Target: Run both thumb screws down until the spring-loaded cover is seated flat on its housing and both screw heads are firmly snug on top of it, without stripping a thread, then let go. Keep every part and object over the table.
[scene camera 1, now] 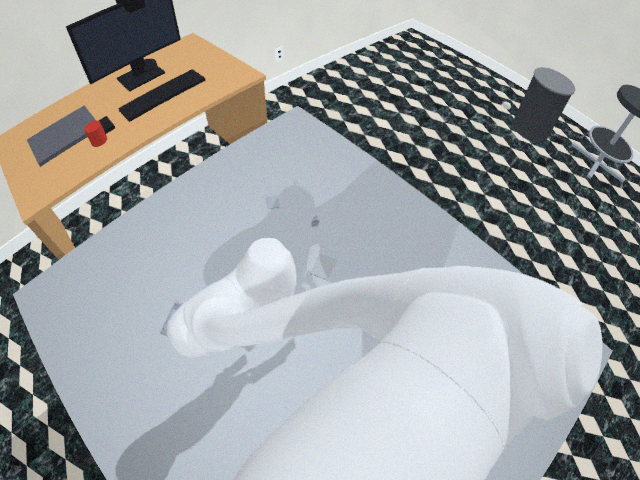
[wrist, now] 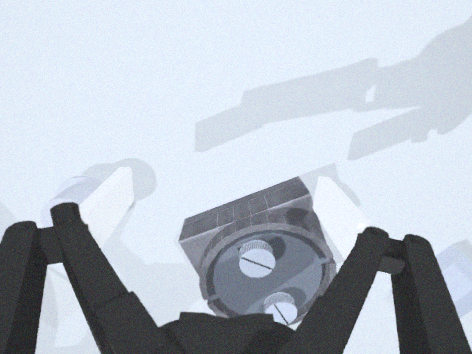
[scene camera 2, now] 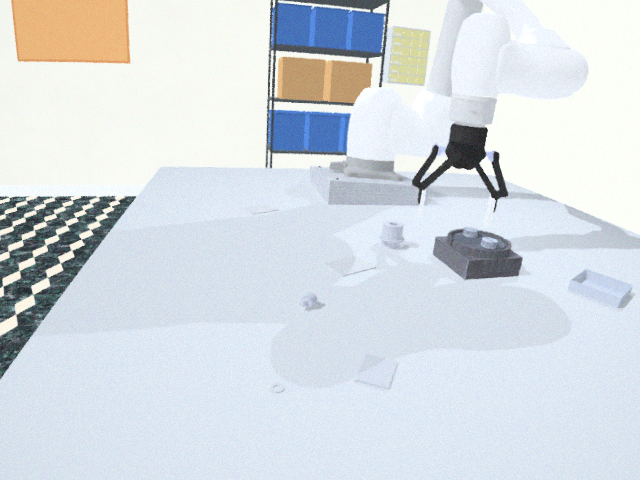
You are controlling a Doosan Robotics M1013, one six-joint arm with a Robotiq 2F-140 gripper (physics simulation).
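Pixels of known places: gripper, fingertip midpoint: (wrist: 225, 188) (scene camera 2: 453, 222); arm's base at its link origin: (scene camera 2: 368, 175).
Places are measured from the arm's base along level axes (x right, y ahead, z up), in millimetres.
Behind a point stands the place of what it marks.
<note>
The housing (scene camera 2: 478, 264) @(y 651, x -90, z -24 mm) (wrist: 247, 207) @(y 520, x -113, z -30 mm) is a dark square block with a round raised rim. The round blue-grey cover (wrist: 230, 280) @(y 575, x -84, z -1 mm) lies inside the rim. Two pale slotted thumb screws stand in it: one screw (scene camera 2: 469, 231) @(y 562, x -104, z 10 mm) (wrist: 257, 260) @(y 548, x -113, z 12 mm) and another screw (scene camera 2: 489, 242) @(y 626, x -116, z 12 mm) (wrist: 281, 310) @(y 609, x -124, z 12 mm), the latter partly cut off by the gripper body in the wrist view. Shading shows under both heads; whether the cover is seated flat I cannot tell. My gripper (scene camera 2: 456, 205) (wrist: 225, 188) @(y 482, x -101, z 3 mm) is open and empty, above the housing, its fingertips wide apart. In scene camera 1 the arm hides the housing and gripper.
On the table (scene camera 1: 103, 289) @(y 958, x -514, z -54 mm) (scene camera 2: 155, 413) @(y 990, x 398, z -54 mm) stand a pale knobbed cylinder (scene camera 2: 392, 234) @(y 508, x 41, z -21 mm) left of the housing and a shallow tray (scene camera 2: 599, 288) @(y 686, x -336, z -53 mm) to its right. A small knobby part (scene camera 2: 309, 300) @(y 769, x 229, z -39 mm), a ring (scene camera 2: 277, 387) @(y 943, x 273, z -53 mm) and a flat square plate (scene camera 2: 377, 370) @(y 919, x 153, z -51 mm) lie nearer that camera.
</note>
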